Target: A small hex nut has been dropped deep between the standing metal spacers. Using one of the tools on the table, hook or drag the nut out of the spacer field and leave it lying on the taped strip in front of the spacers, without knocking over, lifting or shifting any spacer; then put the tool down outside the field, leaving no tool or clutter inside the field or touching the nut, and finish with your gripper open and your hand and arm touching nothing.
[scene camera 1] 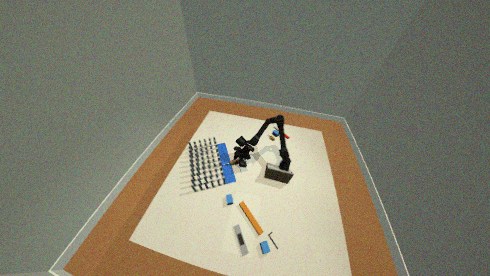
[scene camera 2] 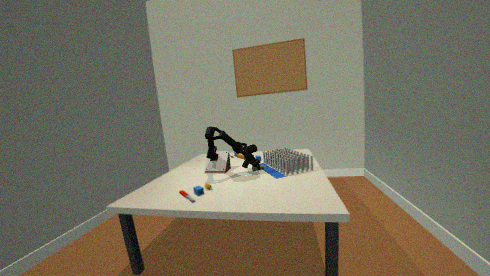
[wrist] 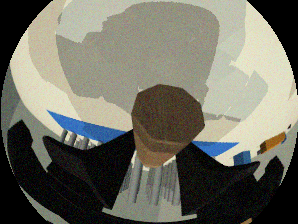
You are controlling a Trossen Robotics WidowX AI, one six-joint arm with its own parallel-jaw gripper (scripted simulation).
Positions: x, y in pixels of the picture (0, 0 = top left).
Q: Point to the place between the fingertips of the gripper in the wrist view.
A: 157, 135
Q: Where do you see a blue taped strip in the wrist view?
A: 95, 132
